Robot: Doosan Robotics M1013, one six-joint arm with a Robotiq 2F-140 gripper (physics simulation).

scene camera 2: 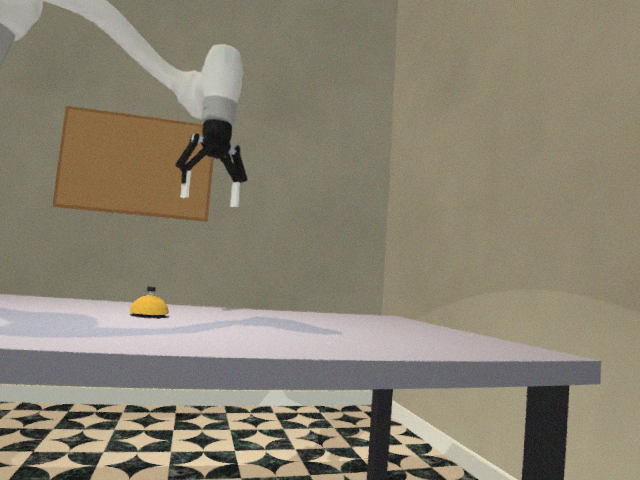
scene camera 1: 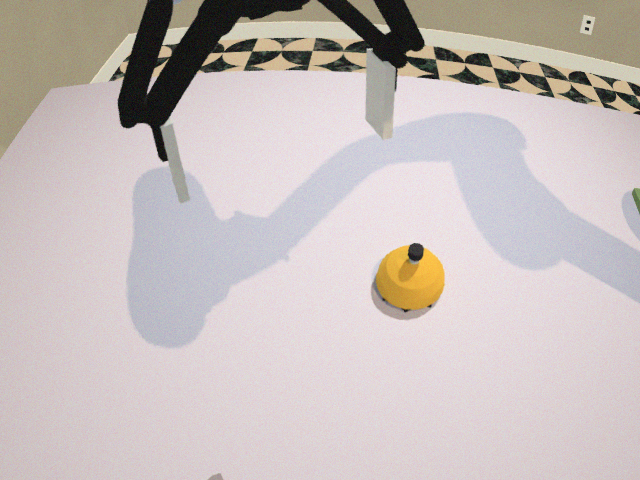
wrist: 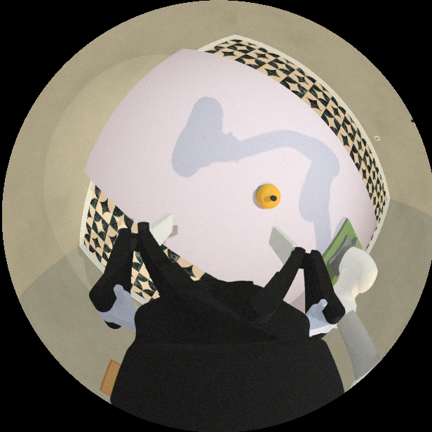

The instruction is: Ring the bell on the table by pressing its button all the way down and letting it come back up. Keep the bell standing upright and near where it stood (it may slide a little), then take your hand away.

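Frame: origin at the arm's base, x ahead, y left, z up, level; centimetres.
Seen in the pictures: gripper, fingertip midpoint: point(scene camera 2: 210, 202) point(scene camera 1: 282, 155).
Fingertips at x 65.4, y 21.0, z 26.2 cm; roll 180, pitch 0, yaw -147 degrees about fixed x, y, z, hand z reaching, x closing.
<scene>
A point is followed by its place in that frame.
A yellow dome bell point(scene camera 1: 410, 284) @[x 54.7, y 12.3, z 1.0 cm] point(scene camera 2: 149, 307) @[x 55.1, y 5.7, z -0.4 cm] point(wrist: 264, 194) stands upright on the pale table point(scene camera 1: 310, 387) @[x 63.9, y 24.9, z -2.7 cm] point(scene camera 2: 310, 373) @[x 83.5, y -35.3, z -4.6 cm] point(wrist: 145, 125). Its black button point(scene camera 1: 415, 252) @[x 54.7, y 10.0, z 3.9 cm] point(scene camera 2: 150, 289) @[x 54.5, y 8.7, z 3.4 cm] point(wrist: 273, 198) sits raised on a short stem at the top. My gripper point(scene camera 1: 284, 168) @[x 65.4, y 21.0, z 26.2 cm] point(scene camera 2: 209, 202) @[x 65.4, y 21.0, z 26.2 cm] point(wrist: 222, 229) is open and empty, with its pale fingertips wide apart. It hangs high above the table, well above the bell's height. In scene camera 2 it is to the right of the bell. In the wrist view the bell lies beyond the right fingertip. Nothing touches the bell.
A green object point(scene camera 1: 636, 198) @[x 14.6, y -11.9, z -1.8 cm] point(wrist: 350, 234) lies on the table, beside the arm's base point(wrist: 358, 270) in the wrist view. The table's front edge shows in scene camera 2. A brown board point(scene camera 2: 129, 165) hangs on the wall. The arm's shadow crosses the table.
</scene>
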